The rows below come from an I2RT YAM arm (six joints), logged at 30 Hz.
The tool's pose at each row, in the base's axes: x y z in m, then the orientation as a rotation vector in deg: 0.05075 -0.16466 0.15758 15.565 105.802 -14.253; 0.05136 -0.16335 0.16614 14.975 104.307 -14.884; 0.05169 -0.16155 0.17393 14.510 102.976 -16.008; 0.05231 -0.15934 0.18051 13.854 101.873 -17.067; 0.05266 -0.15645 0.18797 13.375 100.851 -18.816; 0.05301 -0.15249 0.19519 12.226 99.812 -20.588
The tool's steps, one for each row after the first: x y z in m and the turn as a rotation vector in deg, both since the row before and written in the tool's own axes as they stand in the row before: -0.00830 0.00116 -0.00228 0.166 -1.584 -0.478; -0.00753 0.00149 -0.00226 0.570 -1.413 -0.687; -0.00648 0.00193 -0.00168 0.419 -1.214 -0.824; -0.00734 0.00232 -0.00221 0.985 -1.105 -1.104; -0.00721 0.00316 -0.00243 0.642 -1.226 -1.563
